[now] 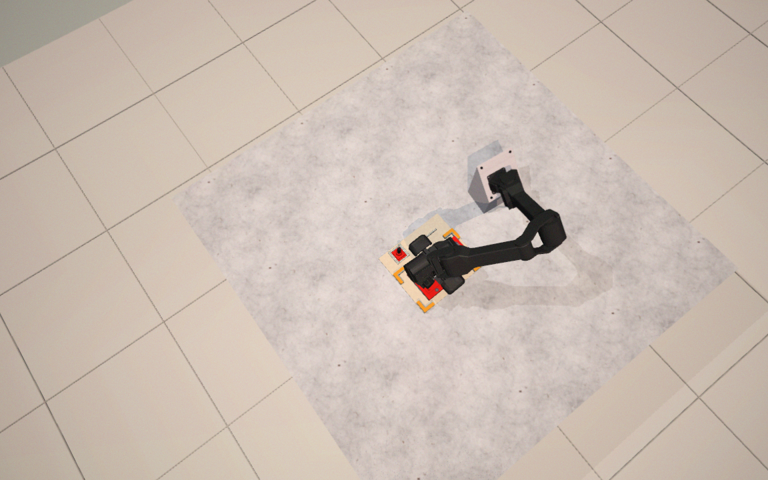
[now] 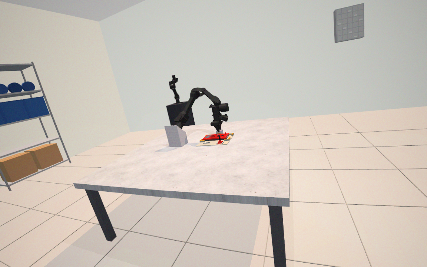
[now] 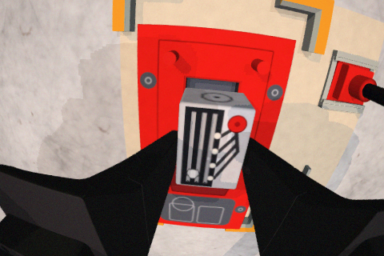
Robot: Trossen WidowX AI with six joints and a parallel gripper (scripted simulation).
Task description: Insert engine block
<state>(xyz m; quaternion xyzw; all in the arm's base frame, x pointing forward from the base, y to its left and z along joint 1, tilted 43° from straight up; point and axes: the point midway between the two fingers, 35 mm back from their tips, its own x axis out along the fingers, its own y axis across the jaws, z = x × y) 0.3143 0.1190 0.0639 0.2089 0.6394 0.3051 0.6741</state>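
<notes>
The engine block is 10 mm below my gripper tip.
</notes>
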